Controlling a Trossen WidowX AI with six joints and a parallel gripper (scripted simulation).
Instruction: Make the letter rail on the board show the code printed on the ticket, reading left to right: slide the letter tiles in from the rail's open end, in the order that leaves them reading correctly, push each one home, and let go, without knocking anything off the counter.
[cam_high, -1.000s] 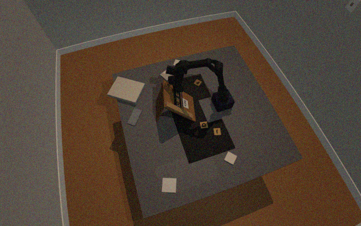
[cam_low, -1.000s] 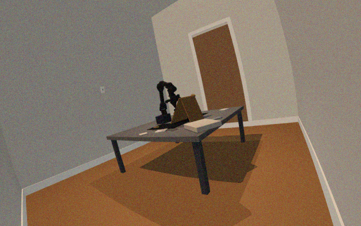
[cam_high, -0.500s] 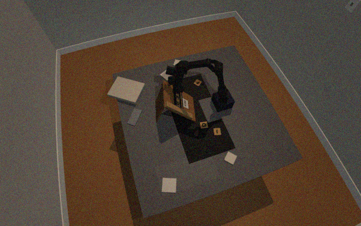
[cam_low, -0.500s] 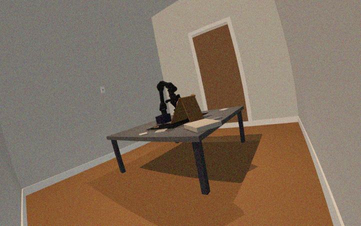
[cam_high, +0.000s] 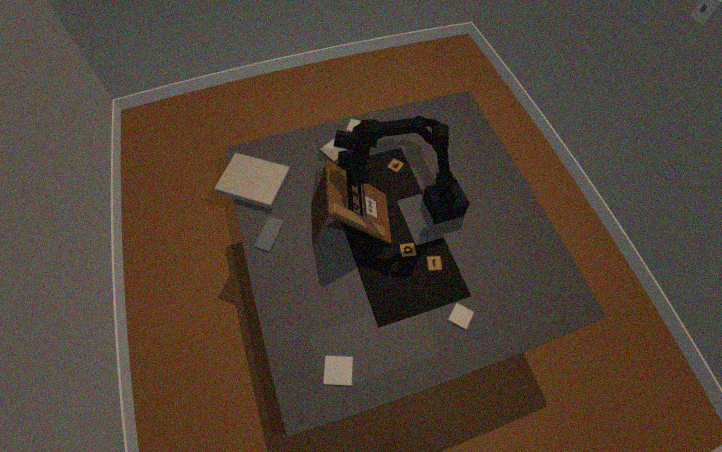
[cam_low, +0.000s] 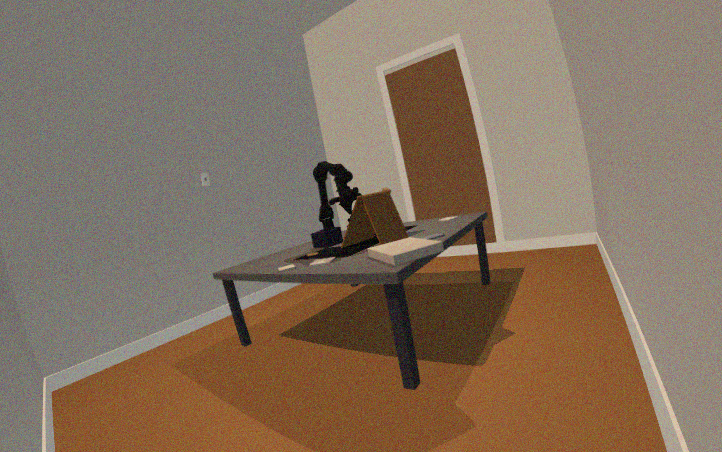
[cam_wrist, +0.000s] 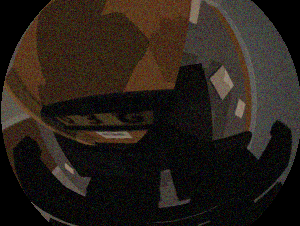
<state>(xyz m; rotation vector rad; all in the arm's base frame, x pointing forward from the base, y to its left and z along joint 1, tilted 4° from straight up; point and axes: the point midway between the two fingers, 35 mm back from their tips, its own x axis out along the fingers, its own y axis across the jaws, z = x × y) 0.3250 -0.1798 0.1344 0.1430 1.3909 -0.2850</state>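
The white ticket lies 110 mm to the left of my gripper tip, 90 mm below it and 20 mm behind it. Round my gripper tip: black mat 180 mm to the left, 180 mm below, 130 mm behind; then grey slab 400 mm ahead, 180 mm below, 40 mm to the left; then letter tile 230 mm behind, 180 mm below, 100 mm to the right.
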